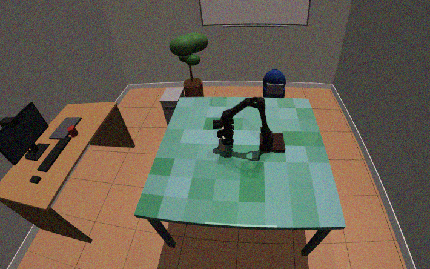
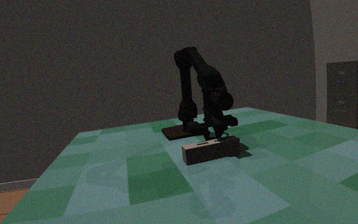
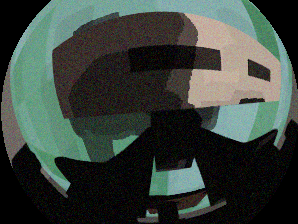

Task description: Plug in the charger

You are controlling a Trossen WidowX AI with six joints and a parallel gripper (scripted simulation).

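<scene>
Now: the charger 20 mm ahead of my gripper tip and 10 mm above it.
</scene>
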